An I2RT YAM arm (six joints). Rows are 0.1 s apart.
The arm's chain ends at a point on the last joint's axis. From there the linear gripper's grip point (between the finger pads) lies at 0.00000 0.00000 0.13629 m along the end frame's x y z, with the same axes.
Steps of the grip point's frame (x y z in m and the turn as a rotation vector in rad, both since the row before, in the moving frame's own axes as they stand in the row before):
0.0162 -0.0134 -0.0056 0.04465 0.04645 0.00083
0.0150 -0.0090 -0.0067 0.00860 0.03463 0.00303
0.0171 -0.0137 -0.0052 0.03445 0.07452 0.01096
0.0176 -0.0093 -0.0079 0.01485 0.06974 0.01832
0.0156 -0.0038 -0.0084 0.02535 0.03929 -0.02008
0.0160 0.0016 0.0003 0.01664 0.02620 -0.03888
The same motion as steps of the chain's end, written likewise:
0.0099 -0.0073 -0.0053 0.04465 0.04645 0.00083
0.0103 -0.0078 -0.0066 0.00860 0.03463 0.00303
0.0069 -0.0091 -0.0047 0.03445 0.07452 0.01096
0.0081 -0.0074 -0.0076 0.01485 0.06974 0.01832
0.0103 -0.0003 -0.0083 0.02535 0.03929 -0.02008
0.0125 0.0039 0.0004 0.01664 0.02620 -0.03888

